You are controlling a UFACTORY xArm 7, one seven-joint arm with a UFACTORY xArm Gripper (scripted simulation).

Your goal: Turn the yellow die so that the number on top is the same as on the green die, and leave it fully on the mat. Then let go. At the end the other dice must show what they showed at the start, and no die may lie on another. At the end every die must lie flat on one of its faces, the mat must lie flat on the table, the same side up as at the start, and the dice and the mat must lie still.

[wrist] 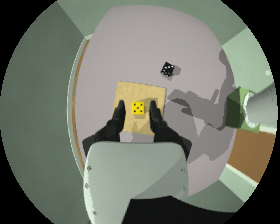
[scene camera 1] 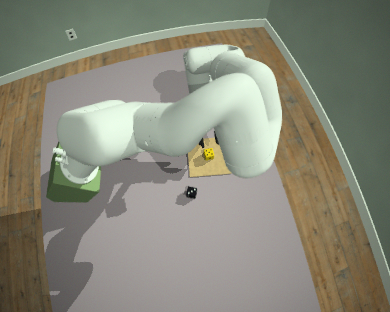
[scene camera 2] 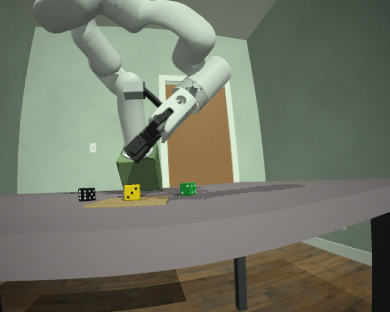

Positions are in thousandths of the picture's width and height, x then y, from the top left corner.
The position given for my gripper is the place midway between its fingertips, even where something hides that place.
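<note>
The wrist view shows a mat (wrist: 459,413) together with my gripper (wrist: 491,475). Scene camera 2 also shows the gripper (scene camera 2: 335,505), and scene camera 1 shows the mat (scene camera 1: 509,534).
</note>
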